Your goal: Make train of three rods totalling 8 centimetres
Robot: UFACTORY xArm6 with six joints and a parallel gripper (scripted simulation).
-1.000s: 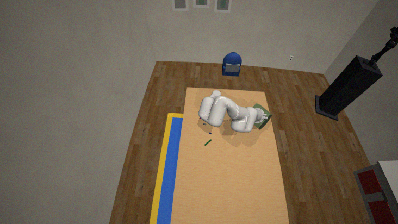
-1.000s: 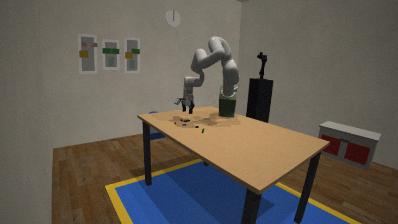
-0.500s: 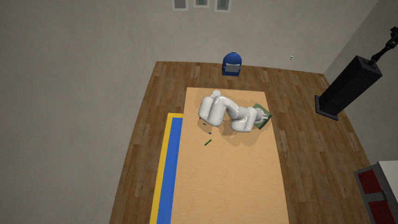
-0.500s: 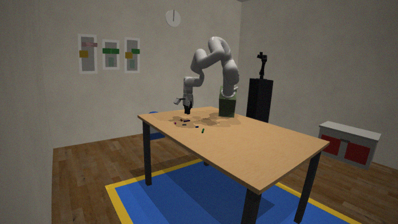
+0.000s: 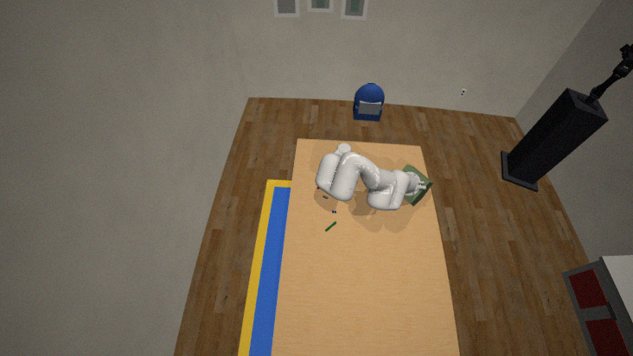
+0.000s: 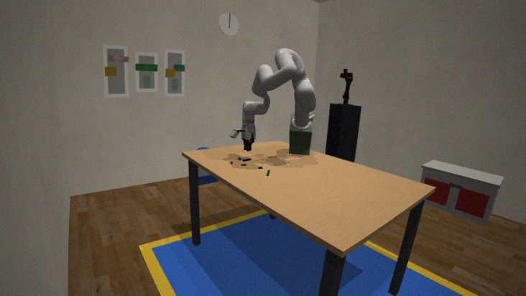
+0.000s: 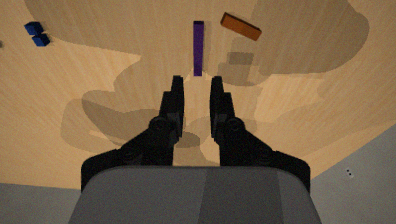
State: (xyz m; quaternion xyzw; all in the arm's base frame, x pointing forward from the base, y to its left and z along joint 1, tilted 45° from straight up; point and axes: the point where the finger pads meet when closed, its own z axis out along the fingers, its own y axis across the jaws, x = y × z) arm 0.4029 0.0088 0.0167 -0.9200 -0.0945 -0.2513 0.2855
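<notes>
Right now the purple rod is 80 mm below my hand. Also, from my hand: magenta rod (110 mm ahead, 50 mm to the left, 80 mm below); orange rod (40 mm ahead, 30 mm to the right, 80 mm below); grey rod (50 mm ahead, 100 mm to the left, 80 mm below).
</notes>
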